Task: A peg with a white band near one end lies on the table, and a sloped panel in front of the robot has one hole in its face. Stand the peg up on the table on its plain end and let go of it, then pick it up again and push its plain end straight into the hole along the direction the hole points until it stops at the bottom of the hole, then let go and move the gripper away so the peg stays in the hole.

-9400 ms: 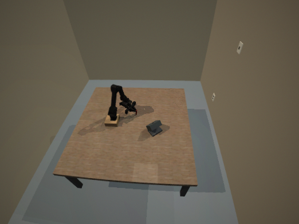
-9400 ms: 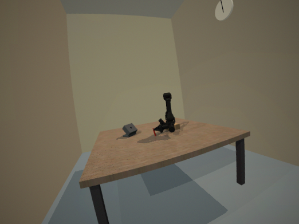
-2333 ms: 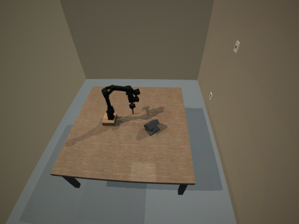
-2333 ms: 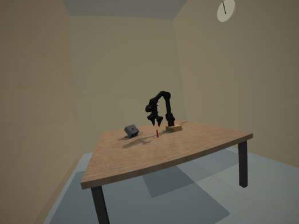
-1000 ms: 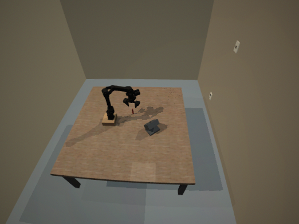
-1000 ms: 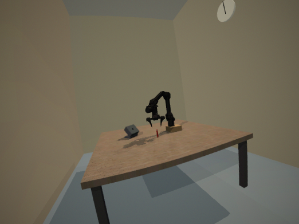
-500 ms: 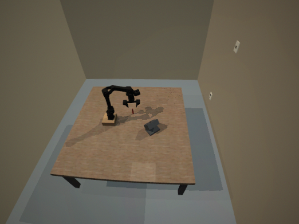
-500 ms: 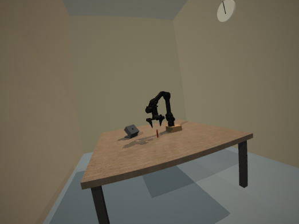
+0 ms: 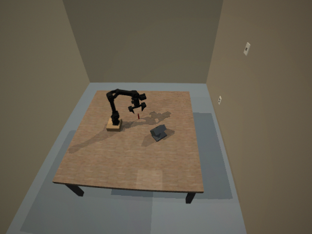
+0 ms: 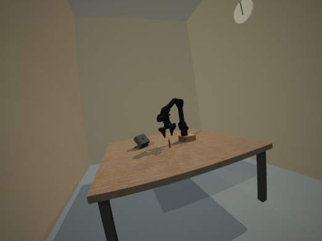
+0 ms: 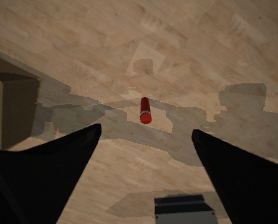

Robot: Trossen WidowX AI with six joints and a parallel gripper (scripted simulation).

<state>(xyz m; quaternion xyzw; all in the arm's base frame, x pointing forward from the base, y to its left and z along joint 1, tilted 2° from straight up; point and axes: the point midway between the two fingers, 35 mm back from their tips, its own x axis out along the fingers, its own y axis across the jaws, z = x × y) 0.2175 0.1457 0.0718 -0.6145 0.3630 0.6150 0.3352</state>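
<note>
The red peg lies 50 mm below my gripper tip. Round my gripper tip: dark grey sloped panel 250 mm ahead, 190 mm to the right, 30 mm below.
</note>
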